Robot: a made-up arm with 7 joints.
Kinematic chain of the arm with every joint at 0, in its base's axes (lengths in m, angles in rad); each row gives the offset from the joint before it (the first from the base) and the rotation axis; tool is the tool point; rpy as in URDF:
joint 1: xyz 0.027 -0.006 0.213 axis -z
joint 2: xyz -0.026 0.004 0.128 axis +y
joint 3: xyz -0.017 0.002 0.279 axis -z
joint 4: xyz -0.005 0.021 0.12 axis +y
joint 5: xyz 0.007 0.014 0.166 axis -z
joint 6: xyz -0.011 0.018 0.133 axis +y
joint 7: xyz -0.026 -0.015 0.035 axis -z
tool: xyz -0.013 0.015 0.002 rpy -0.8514 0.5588 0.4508
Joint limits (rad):
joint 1: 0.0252..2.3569
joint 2: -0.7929..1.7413
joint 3: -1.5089..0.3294
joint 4: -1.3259..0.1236
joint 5: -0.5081..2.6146
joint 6: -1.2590..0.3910
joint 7: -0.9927..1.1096
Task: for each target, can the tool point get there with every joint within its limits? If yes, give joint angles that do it. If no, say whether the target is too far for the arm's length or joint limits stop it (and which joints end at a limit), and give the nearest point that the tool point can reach.
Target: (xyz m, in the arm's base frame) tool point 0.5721 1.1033 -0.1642
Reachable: no: too far | nearest point 0.2993 0.5482 0.4001 | short by 0.837 m
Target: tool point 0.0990 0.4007 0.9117
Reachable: yes | joints 1.9713 -0.3557 -1.0476 -0.3560 0.2271 -0.7936 0.4135
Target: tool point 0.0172 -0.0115 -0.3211
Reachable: no: joint limits stop it (at a limit: joint 1, joint 2, joint 3, joint 4, joint 5, joint 6) | nearest point -0.3798 -0.4566 0.1434 | short by 0.756 m
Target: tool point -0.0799 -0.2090 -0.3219
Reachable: no: joint limits stop it (at a limit: joint 2, joint 3, joint 4, joint 5) | nearest point -0.2588 -0.5488 0.1371 | short by 0.598 m
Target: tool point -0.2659 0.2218 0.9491
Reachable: yes | joints 0.8967 -0.2317 -0.7350 -0.4223 -0.0972 -0.3250 -0.1566
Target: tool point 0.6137 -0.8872 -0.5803
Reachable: no: too far | nearest point 0.4033 -0.5712 0.1301 | short by 0.805 m
